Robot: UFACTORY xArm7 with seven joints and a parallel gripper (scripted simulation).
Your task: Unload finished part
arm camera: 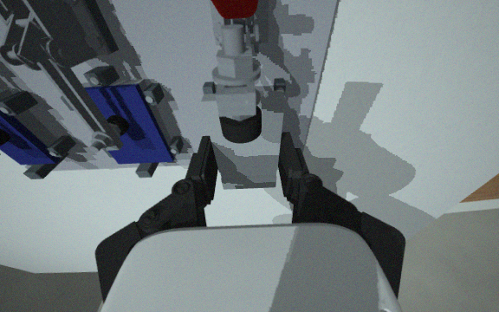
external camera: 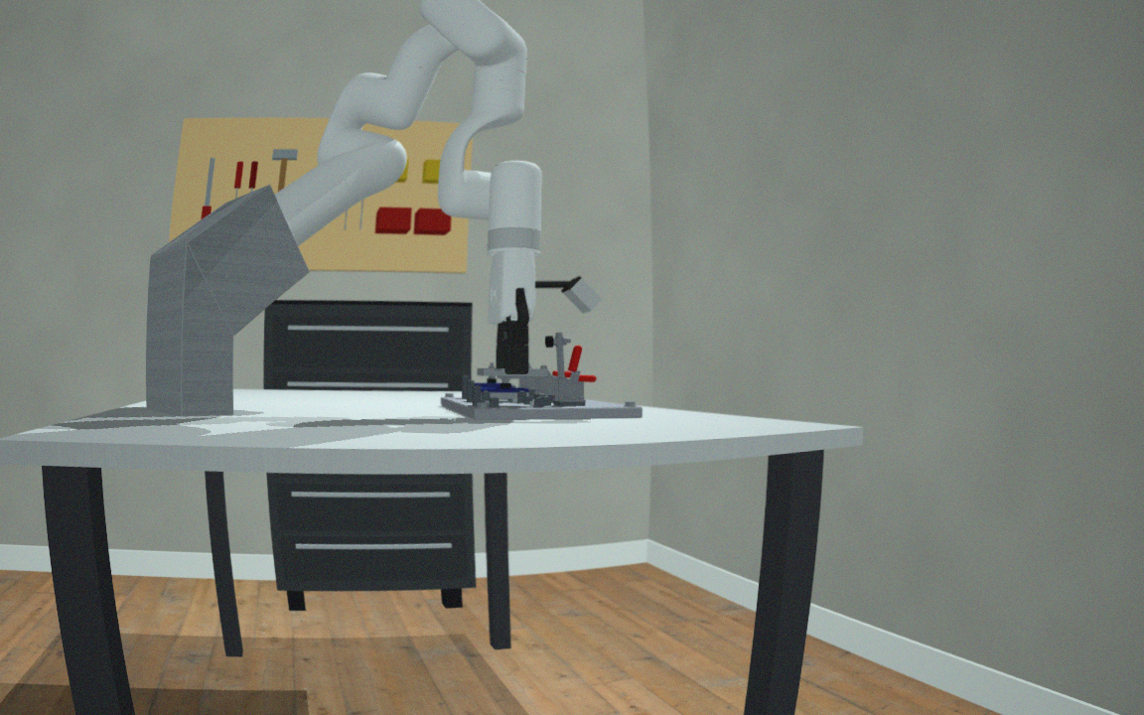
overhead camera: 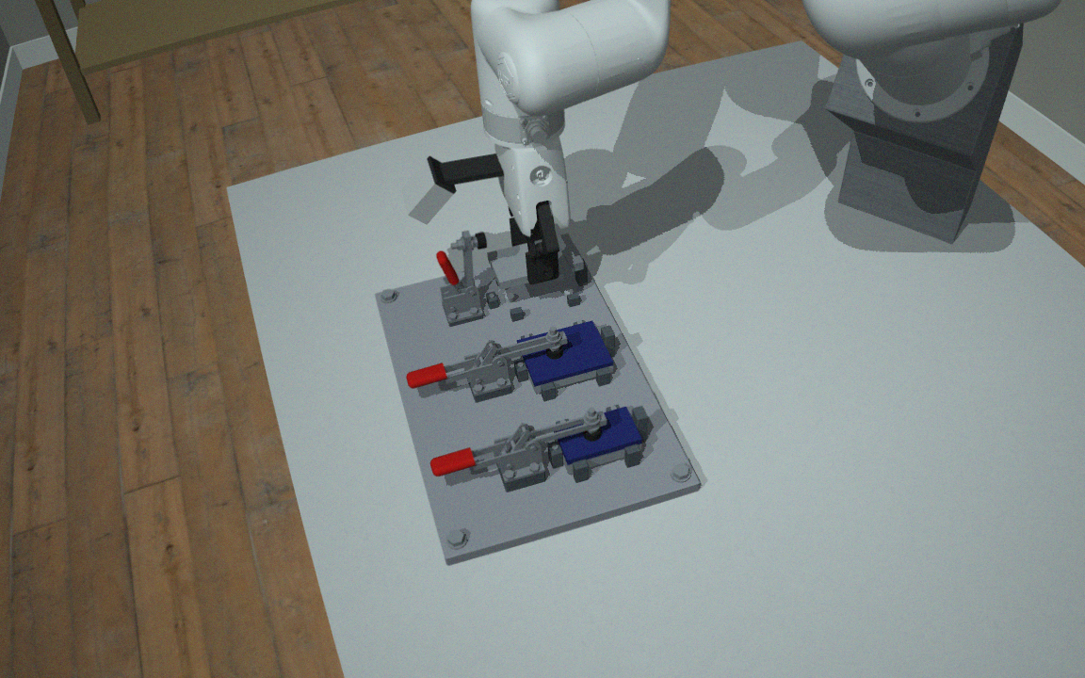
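The toggle clamp is 8 cm ahead of my hand, 3 cm to the left of it and 2 cm below it. From my hand the other things lie so: grey finished part 1 cm below, 1 cm behind; then grey fixture plate 12 cm to the left, 7 cm below, 1 cm ahead.
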